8 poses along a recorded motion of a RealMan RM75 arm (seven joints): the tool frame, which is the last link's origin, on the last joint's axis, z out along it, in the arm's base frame.
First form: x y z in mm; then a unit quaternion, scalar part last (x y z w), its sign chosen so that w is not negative.
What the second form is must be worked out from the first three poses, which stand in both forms.
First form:
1: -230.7, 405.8, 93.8, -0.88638, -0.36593, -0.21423, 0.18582
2: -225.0, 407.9, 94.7, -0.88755, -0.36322, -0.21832, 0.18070
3: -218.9, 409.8, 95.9, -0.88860, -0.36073, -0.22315, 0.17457
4: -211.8, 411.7, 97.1, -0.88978, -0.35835, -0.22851, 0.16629
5: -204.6, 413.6, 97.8, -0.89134, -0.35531, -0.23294, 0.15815
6: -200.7, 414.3, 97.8, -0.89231, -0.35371, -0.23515, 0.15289
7: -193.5, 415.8, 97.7, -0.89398, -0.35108, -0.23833, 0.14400
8: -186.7, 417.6, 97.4, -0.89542, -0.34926, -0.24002, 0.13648
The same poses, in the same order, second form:
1: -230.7, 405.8, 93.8, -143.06, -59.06, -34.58
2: -225.0, 407.9, 94.7, -143.64, -58.78, -35.33
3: -218.9, 409.8, 95.9, -144.30, -58.58, -36.24
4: -211.8, 411.7, 97.1, -145.15, -58.46, -37.28
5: -204.6, 413.6, 97.8, -146.06, -58.22, -38.17
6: -200.7, 414.3, 97.8, -146.65, -58.13, -38.65
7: -193.5, 415.8, 97.7, -147.65, -57.99, -39.36
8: -186.7, 417.6, 97.4, -148.52, -57.93, -39.81
